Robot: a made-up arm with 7 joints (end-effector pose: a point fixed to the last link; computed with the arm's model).
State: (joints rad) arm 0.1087 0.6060 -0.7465 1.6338 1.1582 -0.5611 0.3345
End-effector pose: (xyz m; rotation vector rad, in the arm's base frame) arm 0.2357 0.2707 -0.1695 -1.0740 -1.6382 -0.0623
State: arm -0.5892 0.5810 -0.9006 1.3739 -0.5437 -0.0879 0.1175
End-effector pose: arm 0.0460 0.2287 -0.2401 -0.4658 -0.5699 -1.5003
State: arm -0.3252 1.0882 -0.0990 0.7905 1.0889 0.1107 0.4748
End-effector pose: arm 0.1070 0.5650 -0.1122 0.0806 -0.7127 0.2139
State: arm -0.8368 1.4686 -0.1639 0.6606 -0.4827 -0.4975 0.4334
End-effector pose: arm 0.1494 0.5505 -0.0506 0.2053 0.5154 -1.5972
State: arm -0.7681 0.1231 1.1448 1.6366 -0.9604 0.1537 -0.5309
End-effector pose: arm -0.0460 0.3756 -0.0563 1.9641 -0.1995 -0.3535
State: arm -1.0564 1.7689 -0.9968 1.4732 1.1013 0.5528 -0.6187
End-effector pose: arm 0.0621 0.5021 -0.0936 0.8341 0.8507 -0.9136
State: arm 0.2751 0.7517 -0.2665 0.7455 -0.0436 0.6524 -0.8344
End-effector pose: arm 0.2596 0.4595 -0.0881 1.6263 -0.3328 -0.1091
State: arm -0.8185 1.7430 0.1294 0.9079 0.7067 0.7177 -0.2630
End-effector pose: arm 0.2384 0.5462 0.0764 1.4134 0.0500 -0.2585
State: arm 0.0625 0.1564 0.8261 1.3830 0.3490 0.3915 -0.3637
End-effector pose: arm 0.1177 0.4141 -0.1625 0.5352 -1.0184 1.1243
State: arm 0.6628 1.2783 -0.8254 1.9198 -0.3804 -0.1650 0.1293
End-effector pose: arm 0.2236 0.3073 0.1219 0.7924 -1.4973 -1.9219
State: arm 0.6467 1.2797 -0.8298 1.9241 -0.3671 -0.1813 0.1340
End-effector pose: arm 0.2241 0.3075 0.1183 0.7434 -1.4969 -1.9334
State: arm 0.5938 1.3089 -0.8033 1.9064 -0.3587 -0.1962 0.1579
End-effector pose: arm 0.2254 0.3141 0.1133 0.7157 -1.4194 -1.9455
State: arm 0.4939 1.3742 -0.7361 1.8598 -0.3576 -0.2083 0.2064
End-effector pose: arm 0.2273 0.3285 0.1080 0.7152 -1.2428 -1.9591
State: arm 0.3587 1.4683 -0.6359 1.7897 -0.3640 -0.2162 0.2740
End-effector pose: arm 0.2295 0.3475 0.1057 0.7346 -0.9896 -1.9730
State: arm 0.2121 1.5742 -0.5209 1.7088 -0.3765 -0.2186 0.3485
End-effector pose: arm 0.2328 0.3655 0.1088 0.7654 -0.7102 -1.9830
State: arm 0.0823 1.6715 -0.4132 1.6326 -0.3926 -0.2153 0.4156
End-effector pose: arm 0.2382 0.3779 0.1163 0.8035 -0.4620 -1.9853
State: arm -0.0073 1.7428 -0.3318 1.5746 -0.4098 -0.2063 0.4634
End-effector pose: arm 0.2441 0.3840 0.1249 0.8470 -0.2864 -1.9790
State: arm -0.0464 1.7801 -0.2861 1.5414 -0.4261 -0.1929 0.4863
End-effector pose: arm 0.2478 0.3861 0.1319 0.8929 -0.1962 -1.9655
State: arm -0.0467 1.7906 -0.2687 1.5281 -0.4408 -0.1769 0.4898
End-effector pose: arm 0.2486 0.3868 0.1371 0.9385 -0.1689 -1.9476
